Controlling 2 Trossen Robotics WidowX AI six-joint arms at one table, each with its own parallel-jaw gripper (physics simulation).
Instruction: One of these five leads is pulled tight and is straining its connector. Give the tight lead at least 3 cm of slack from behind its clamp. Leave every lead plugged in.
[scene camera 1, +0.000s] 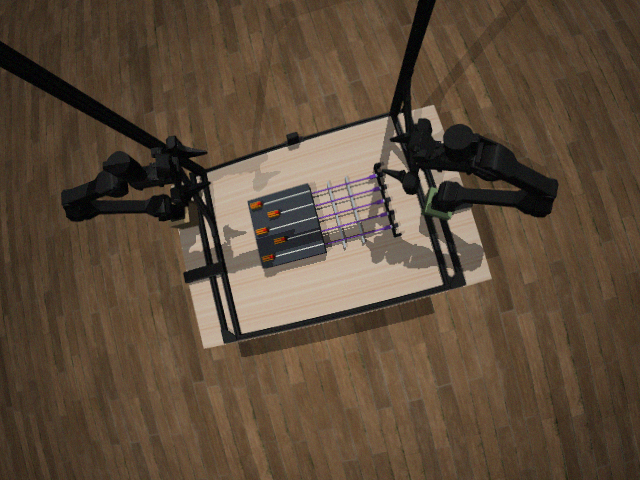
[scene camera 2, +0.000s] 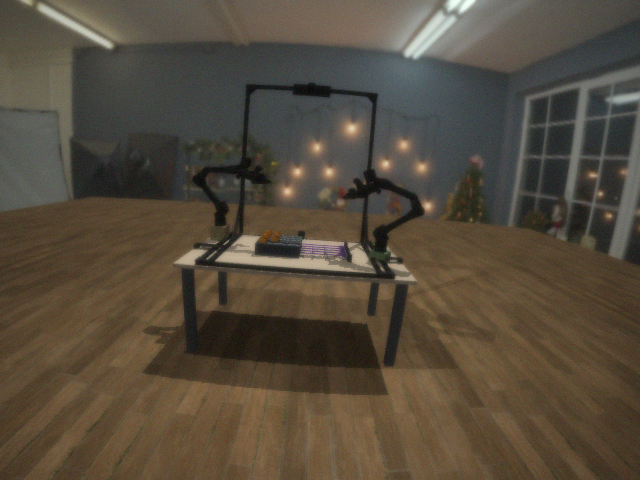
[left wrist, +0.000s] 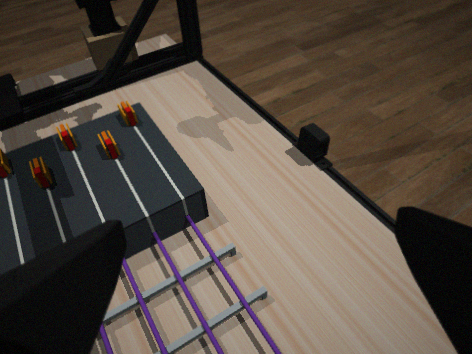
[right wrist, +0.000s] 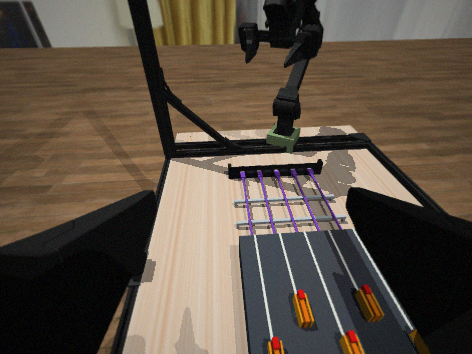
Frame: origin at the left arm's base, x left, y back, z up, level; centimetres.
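Where they show: left gripper, between the fingertips: (scene camera 1: 386, 155) (scene camera 2: 345, 197) (left wrist: 259, 226) (right wrist: 264, 63); right gripper, between the fingertips: (scene camera 1: 208, 167) (scene camera 2: 270, 182) (right wrist: 251, 198); left arm's base, origin of its link: (scene camera 1: 441, 202) (scene camera 2: 380, 251) (right wrist: 284, 131); right arm's base, origin of its link: (scene camera 1: 177, 212) (scene camera 2: 220, 225) (left wrist: 105, 28).
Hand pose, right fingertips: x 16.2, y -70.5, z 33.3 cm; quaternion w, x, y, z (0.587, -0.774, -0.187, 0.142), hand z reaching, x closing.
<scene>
Things, the pixels of their top centre, and the offset from my right fingertips. "pt": a spot on its surface instead.
- dark block, a spot on its surface: (left wrist: 145, 175) (right wrist: 274, 265) (scene camera 1: 293, 202) pt dx -1.5, dy +17.0, dz -32.3 cm
- black frame, a spot on its surface: (scene camera 1: 341, 313) pt dx +34.4, dy +46.1, dz -37.0 cm
- small black box, a spot on its surface: (left wrist: 314, 142) (scene camera 1: 296, 138) pt dx -27.8, dy +9.4, dz -34.4 cm
Five purple leads (scene camera 1: 356, 181) (left wrist: 177, 276) (right wrist: 283, 196) run side by side from a dark block (scene camera 1: 294, 202) (scene camera 2: 279, 250) (left wrist: 145, 175) (right wrist: 274, 265) to a black connector strip (scene camera 1: 397, 231) (right wrist: 235, 171). They all look straight; I cannot tell which is tight. On the block, white lines lead to orange and red clamps (scene camera 1: 273, 213) (left wrist: 108, 146) (right wrist: 303, 309) at staggered places. My left gripper (scene camera 1: 387, 153) (scene camera 2: 347, 192) (left wrist: 259, 226) (right wrist: 264, 63) is open and empty, high above the connector end. My right gripper (scene camera 1: 207, 167) (scene camera 2: 264, 178) (right wrist: 251, 198) is open and empty, high beyond the clamp end.
Two grey crossbars (scene camera 1: 355, 209) (left wrist: 217, 320) (right wrist: 290, 221) cross the leads between block and strip. A black frame (scene camera 1: 341, 313) (scene camera 2: 310, 272) edges the table, with uprights by each arm. A small black box (scene camera 1: 293, 138) (left wrist: 314, 142) sits on the frame's far rail.
</scene>
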